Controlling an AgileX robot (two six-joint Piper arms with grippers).
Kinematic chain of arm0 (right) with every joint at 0, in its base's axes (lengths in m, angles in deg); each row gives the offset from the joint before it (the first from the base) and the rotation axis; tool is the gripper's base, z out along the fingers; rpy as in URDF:
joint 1: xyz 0 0 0.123 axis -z
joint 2: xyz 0 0 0 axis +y
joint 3: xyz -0.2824 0 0.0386 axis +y
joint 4: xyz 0.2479 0 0.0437 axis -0.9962 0 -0.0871
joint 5: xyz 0 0 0 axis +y
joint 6: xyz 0.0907 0 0.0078 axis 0.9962 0 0.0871
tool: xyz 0 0 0 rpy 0 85 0
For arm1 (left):
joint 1: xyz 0 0 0.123 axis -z
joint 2: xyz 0 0 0 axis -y
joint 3: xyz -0.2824 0 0.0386 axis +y
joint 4: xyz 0.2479 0 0.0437 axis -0.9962 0 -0.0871
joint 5: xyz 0 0 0 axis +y
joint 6: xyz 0.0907 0 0.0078 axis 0.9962 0 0.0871
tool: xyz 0 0 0 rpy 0 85 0
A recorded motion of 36 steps. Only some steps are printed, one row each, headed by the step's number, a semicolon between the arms.
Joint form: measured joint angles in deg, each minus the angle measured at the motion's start. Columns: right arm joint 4, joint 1, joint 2, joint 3, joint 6, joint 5; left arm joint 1, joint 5, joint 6, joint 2, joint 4, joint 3.
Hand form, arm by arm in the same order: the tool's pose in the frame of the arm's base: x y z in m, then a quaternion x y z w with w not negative. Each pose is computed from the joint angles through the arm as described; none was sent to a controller.
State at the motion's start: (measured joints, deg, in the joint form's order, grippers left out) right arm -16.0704 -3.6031 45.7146 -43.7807 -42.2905 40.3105; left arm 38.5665 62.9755 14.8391 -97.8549 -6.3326 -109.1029
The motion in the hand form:
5: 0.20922 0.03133 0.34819 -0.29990 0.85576 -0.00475 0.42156; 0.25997 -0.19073 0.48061 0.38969 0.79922 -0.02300 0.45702
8: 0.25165 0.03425 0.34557 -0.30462 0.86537 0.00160 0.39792; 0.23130 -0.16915 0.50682 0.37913 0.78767 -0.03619 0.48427
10: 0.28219 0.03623 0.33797 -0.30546 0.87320 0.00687 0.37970; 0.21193 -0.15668 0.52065 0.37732 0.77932 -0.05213 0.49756
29: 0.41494 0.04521 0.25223 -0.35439 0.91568 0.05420 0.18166; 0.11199 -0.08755 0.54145 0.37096 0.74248 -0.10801 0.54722
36: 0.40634 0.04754 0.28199 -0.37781 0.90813 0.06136 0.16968; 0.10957 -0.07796 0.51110 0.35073 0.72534 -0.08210 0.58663
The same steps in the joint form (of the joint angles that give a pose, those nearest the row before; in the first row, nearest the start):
5: -1.21 0.00 14.39 -10.86 -0.53 1.66; -0.11 -1.36 -1.57 9.16 -2.53 0.00
8: -1.42 0.00 23.91 -17.37 -1.13 1.80; -0.11 0.18 -1.58 14.50 -1.74 0.00
10: -1.47 0.00 30.67 -21.76 -1.21 1.80; -0.10 1.29 -1.10 17.75 -0.06 0.00
29: 2.03 0.00 65.86 -49.88 -1.70 19.18; -0.10 2.97 -0.05 37.92 5.57 10.43
36: 2.16 -0.24 64.07 -54.07 -2.67 26.85; -0.10 -8.78 -1.65 45.14 0.80 24.73

